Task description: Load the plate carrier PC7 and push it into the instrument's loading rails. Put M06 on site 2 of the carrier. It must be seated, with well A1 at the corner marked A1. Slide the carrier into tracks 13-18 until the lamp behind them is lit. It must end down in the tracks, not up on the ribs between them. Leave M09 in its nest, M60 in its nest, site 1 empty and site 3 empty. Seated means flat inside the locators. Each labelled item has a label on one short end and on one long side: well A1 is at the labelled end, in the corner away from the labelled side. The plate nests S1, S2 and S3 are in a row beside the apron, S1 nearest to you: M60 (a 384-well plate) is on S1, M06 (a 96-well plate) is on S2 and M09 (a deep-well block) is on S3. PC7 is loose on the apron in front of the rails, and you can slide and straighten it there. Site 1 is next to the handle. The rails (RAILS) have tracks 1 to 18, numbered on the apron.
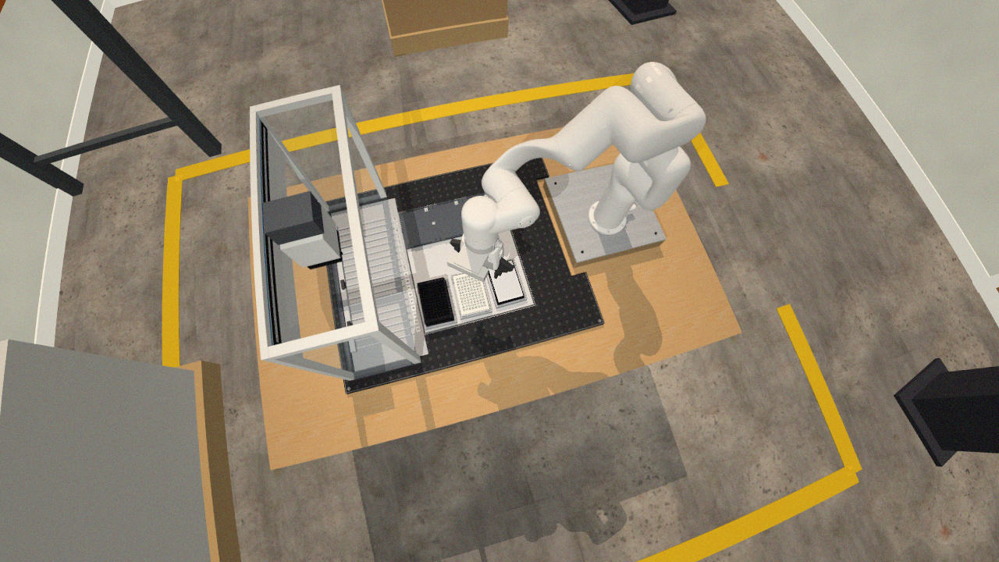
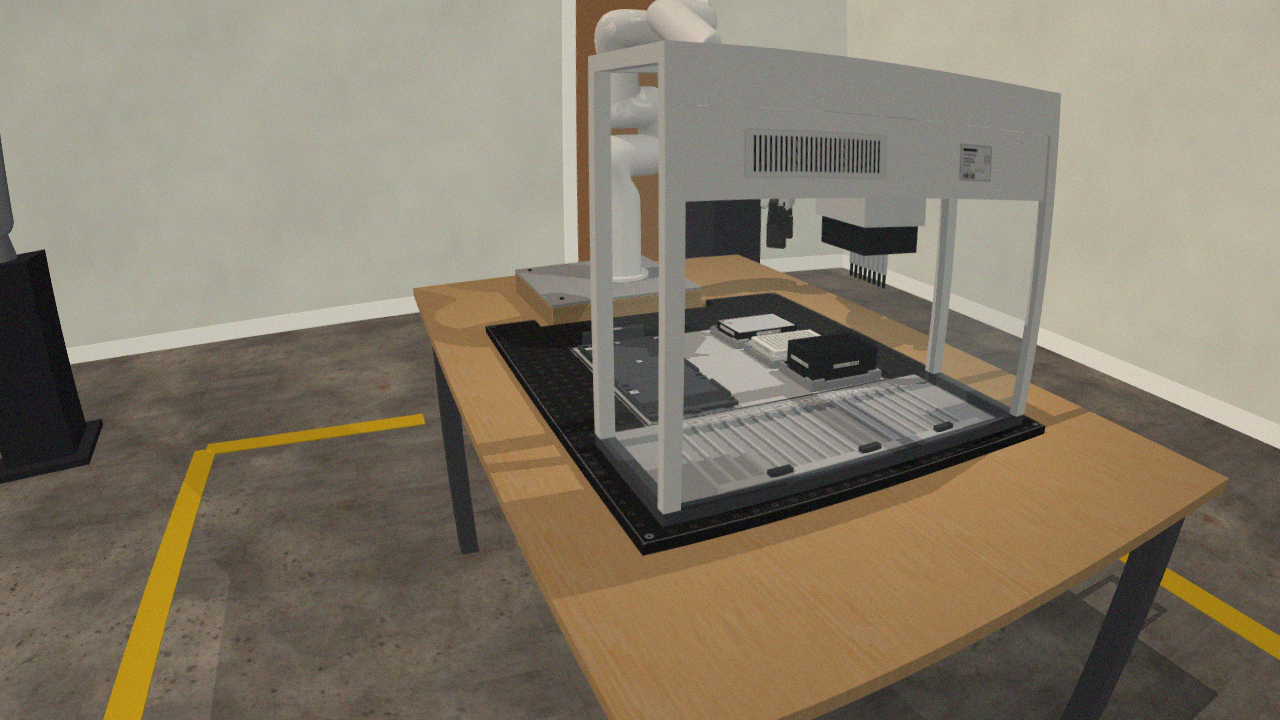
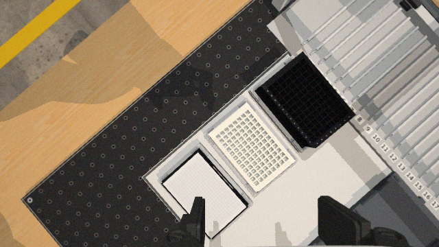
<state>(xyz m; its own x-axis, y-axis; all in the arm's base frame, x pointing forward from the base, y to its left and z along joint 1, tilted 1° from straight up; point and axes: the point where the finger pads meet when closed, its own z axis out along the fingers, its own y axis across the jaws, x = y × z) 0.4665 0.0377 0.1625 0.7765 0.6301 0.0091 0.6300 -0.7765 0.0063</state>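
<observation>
Now: the white 96-well plate M06 18 cm below my hand and 4 cm ahead of it. Also, from my hand: dark grey carrier PC7: 26 cm to the right, 18 cm below, 1 cm behind; S2 nest: 19 cm below, 4 cm ahead.
</observation>
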